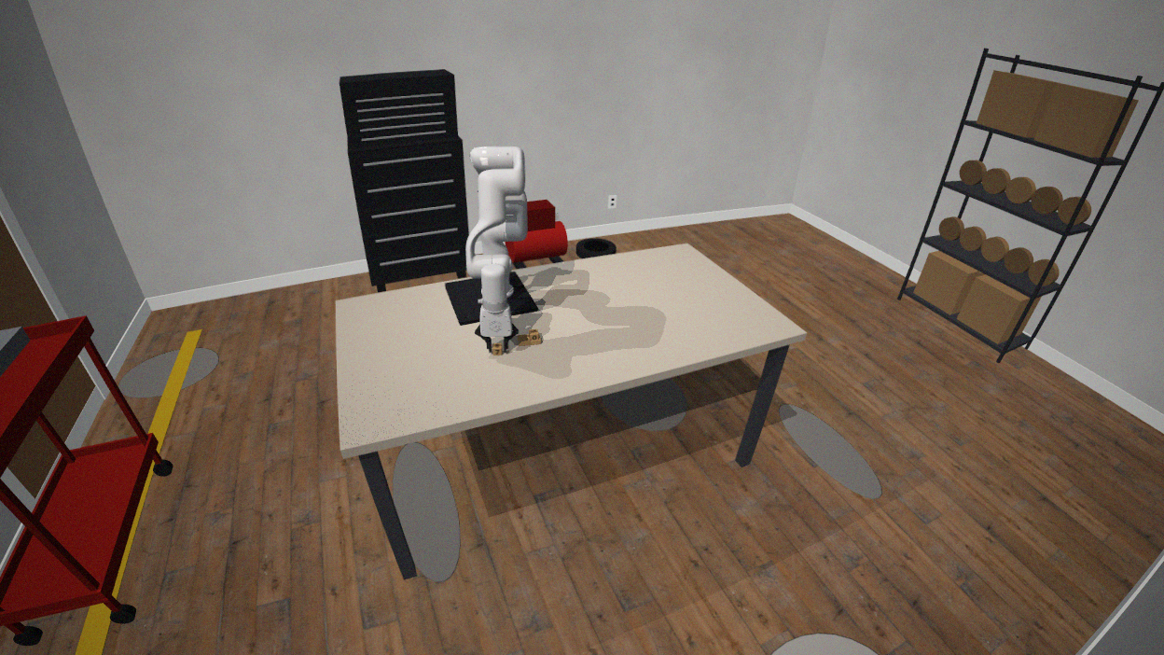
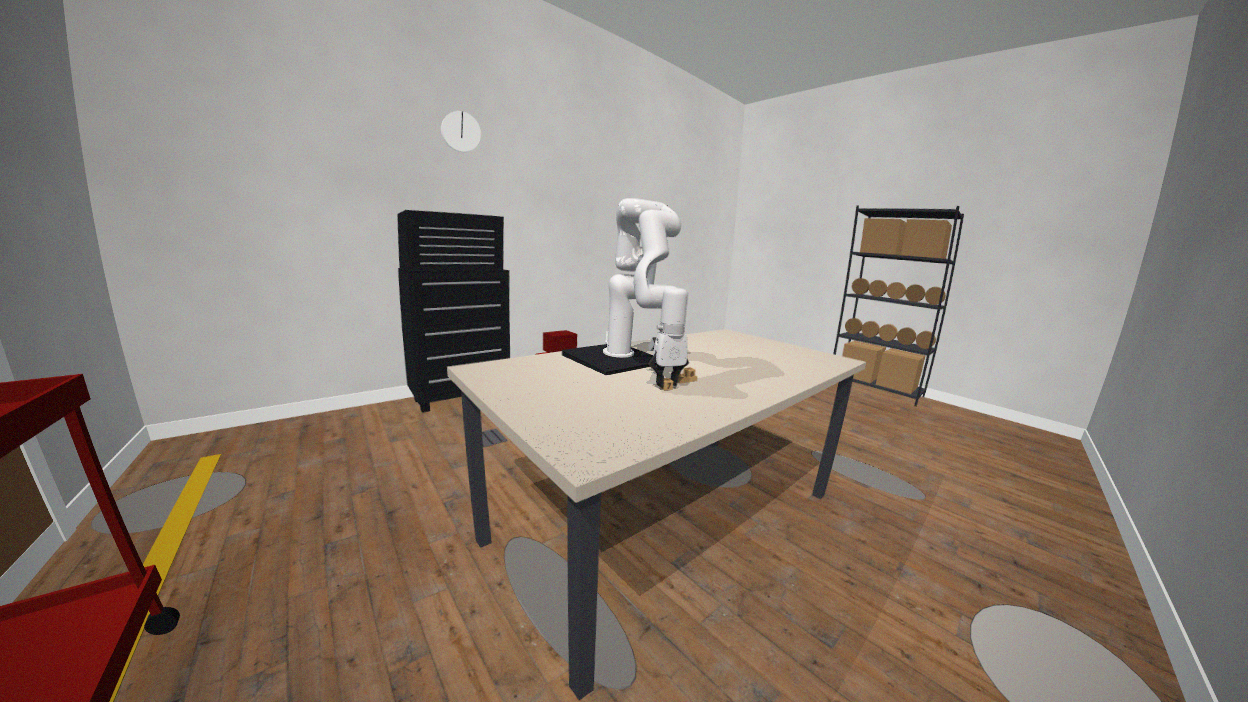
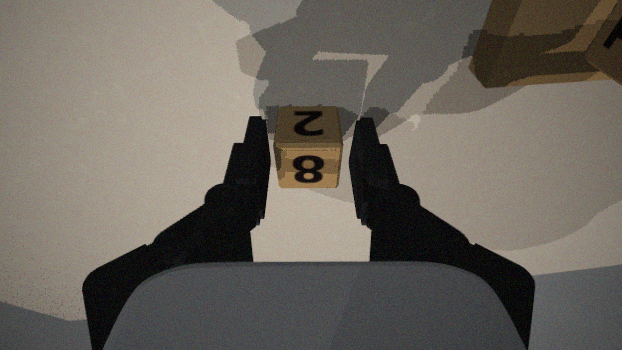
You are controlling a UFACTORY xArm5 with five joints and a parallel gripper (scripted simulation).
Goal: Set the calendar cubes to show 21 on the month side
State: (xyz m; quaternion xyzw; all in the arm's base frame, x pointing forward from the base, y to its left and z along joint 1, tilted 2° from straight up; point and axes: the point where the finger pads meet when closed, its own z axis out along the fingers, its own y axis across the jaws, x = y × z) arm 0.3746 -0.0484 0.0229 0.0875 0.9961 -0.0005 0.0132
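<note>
My hand is 10 mm above the wooden digit cube. From my hand the other things lie so: wooden tray 40 mm behind, 110 mm to the left, 20 mm below.
</note>
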